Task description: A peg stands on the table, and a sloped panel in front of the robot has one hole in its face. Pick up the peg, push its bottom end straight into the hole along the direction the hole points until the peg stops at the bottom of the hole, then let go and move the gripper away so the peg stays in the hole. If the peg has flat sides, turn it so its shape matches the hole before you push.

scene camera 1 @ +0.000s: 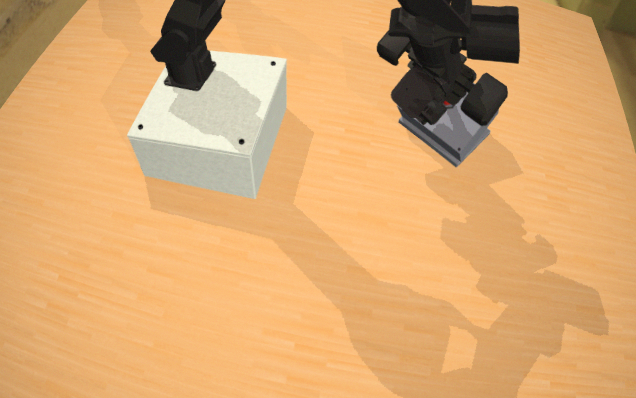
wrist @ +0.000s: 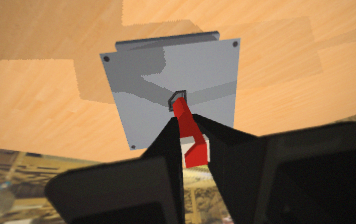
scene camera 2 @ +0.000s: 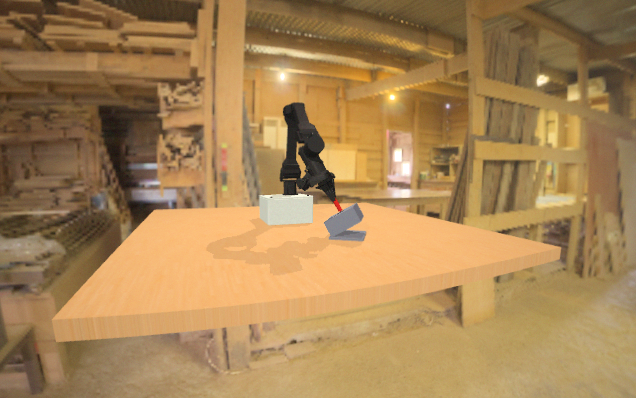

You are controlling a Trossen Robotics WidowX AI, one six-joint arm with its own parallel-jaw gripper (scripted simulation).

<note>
My gripper [scene camera 1: 446, 92] holds a red peg [wrist: 194, 145]. Also in view: a grey sloped panel [scene camera 1: 454, 130] and a grey foot plate [scene camera 1: 413, 129].
My gripper also shows in the wrist view [wrist: 184, 120] and in scene camera 2 [scene camera 2: 334, 200]. The grey sloped panel also shows in the wrist view [wrist: 142, 81]. The grey foot plate is seen too in the wrist view [wrist: 120, 46].
</note>
